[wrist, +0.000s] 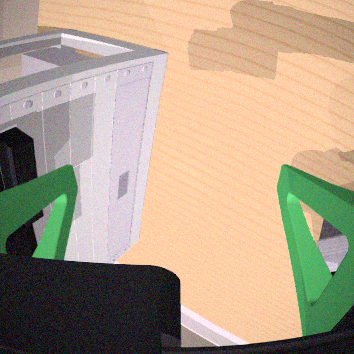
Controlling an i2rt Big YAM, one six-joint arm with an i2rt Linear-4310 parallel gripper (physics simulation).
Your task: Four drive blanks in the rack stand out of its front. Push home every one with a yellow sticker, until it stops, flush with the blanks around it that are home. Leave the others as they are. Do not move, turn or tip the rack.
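Note:
The pale grey rack (115,60) stands at the left, its front turned toward the right and lower side of the view. A black drive blank (21,147) stands out of its front at the far left, partly behind the left green finger. More black shows below it through that finger's opening. I cannot tell how many blanks that is. No yellow sticker shows. Pale blanks, such as the one at the right end (130,125), look flush. My gripper (176,175) is open and empty, its left finger overlapping the rack front and its right finger over the table.
The wooden table (215,200) lies under the rack and to its right, with shadows on it. A pale strip along the table's edge (210,327) shows at the bottom. A grey and white object (332,252), partly hidden, shows through the right finger's opening.

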